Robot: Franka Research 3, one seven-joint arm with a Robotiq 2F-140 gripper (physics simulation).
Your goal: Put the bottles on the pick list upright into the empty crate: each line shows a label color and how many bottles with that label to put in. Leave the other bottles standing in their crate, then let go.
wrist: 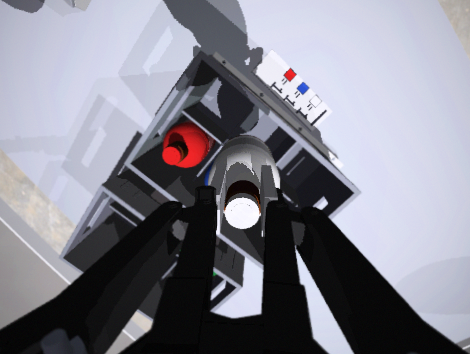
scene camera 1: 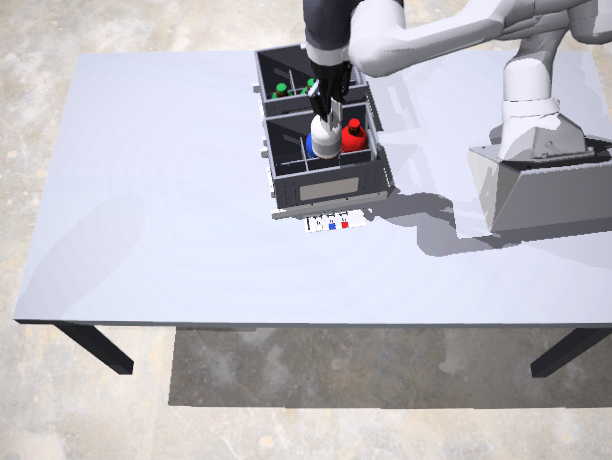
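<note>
My gripper [scene camera 1: 330, 111] [wrist: 243, 179] is shut on the neck of a white bottle [scene camera 1: 326, 141] [wrist: 246, 157], held roughly upright above the front crate [scene camera 1: 284, 195] [wrist: 354, 192]. A red bottle [scene camera 1: 353, 140] [wrist: 194, 145] stands in that crate. A blue bottle [scene camera 1: 309, 145] [wrist: 207, 177] stands beside it, mostly hidden by the white bottle. Two green bottles [scene camera 1: 281, 89] [scene camera 1: 310, 84] stand in the back crate [scene camera 1: 290, 107]; a bit of green [wrist: 214, 273] shows in the wrist view. The pick list [scene camera 1: 356, 220] [wrist: 270, 62] bears white, blue and red squares; its writing is too small to read surely.
The two crates stand close together, one behind the other, with thin dividers inside. The pick list lies on the table [scene camera 1: 200, 260] before the front crate. The robot's base [scene camera 1: 550, 200] stands to the right of the crates in the scene view.
</note>
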